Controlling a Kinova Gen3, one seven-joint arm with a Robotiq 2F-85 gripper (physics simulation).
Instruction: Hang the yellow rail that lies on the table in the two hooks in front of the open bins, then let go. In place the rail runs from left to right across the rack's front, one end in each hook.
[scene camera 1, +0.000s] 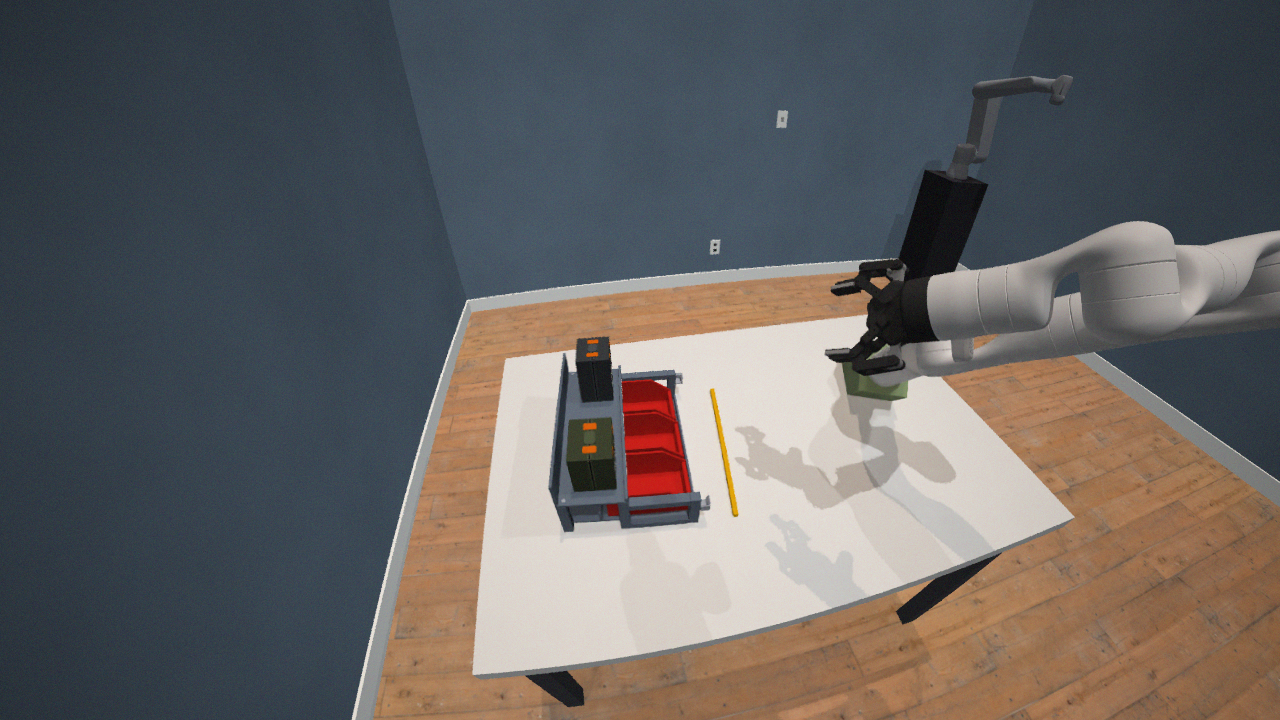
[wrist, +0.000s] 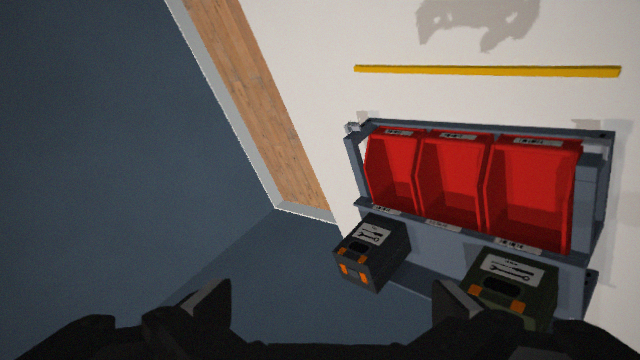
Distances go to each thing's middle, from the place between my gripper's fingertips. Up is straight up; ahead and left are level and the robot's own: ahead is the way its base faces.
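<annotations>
Dark green case (scene camera 1: 591, 459): 5 cm to the right of my hand, 36 cm ahead, 30 cm below. Yellow rail (wrist: 552, 71): 16 cm to the right of my hand, 7 cm ahead, 44 cm below. Black case (scene camera 1: 593, 362): 28 cm to the right of my hand, 35 cm ahead, 29 cm below.
</annotations>
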